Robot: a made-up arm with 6 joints. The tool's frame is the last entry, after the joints.
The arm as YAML. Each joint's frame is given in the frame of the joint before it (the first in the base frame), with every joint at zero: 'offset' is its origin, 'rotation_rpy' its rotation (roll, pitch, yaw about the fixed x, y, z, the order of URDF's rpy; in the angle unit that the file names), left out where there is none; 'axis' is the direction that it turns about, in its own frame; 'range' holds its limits. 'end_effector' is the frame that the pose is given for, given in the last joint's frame.
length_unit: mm
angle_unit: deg
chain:
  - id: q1
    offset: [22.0, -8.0, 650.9]
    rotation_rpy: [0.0, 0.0, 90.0]
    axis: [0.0, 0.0, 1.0]
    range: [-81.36, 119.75]
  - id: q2
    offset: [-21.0, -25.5, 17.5]
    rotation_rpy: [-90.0, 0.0, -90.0]
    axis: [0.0, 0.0, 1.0]
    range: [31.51, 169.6]
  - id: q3
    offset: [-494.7, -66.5, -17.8]
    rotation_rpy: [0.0, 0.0, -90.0]
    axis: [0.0, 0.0, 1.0]
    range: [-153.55, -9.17]
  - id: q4
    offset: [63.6, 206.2, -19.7]
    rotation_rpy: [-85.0, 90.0, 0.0]
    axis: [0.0, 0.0, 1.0]
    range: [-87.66, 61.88]
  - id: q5
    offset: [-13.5, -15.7, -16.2]
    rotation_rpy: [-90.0, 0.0, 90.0]
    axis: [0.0, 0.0, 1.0]
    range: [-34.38, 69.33]
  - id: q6
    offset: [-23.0, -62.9, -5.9]
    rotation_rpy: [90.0, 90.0, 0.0]
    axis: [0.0, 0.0, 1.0]
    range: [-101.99, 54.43]
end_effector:
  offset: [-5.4, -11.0, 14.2]
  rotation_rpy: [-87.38, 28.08, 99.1]
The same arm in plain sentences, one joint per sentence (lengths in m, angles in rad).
The arm has six revolute joints in a row. What follows holds with every joint at zero, and every direction is one of the base frame's.
The first joint is mounted 0.022 m along +x and 0.008 m along -y and 0.6509 m along +z from the base frame's origin and turns about +z, from -1.42 to 2.09 rad.
The second joint is mounted 0.0255 m along +x and 0.021 m along -y and 0.0175 m along +z from the first joint and turns about +y, from 0.55 to 2.9601 rad.
The third joint is mounted 0.4947 m along -x and 0.0178 m along -y and 0.0665 m along +z from the second joint and turns about +y, from -2.68 to -0.16 rad.
The fourth joint is mounted 0.2062 m along +x and 0.0197 m along -y and 0.0636 m along +z from the third joint and turns about the direction (0.996191, 0, 0.087199), from -1.53 to 1.08 rad.
The fifth joint is mounted 0.0175 m along -x and 0.0135 m along +y and 0.0142 m along +z from the fourth joint and turns about +y, from -0.6 to 1.21 rad.
The sixth joint is mounted 0.0607 m along +x and 0.0059 m along -y and 0.0284 m along +z from the fifth joint and turns about the direction (0.996191, 0, 0.087199), from -1.7801 to 0.95 rad.
The tool frame, which is the frame that the pose is given for, is mounted 0.0132 m along +x and 0.0054 m along +y and 0.0122 m along +z from the sixth joint; its axes are the base frame's turned by roll 1.2291, pitch 1.1406 and yaw 2.8004 rad (as in URDF: about the fixed x, then y, then z).

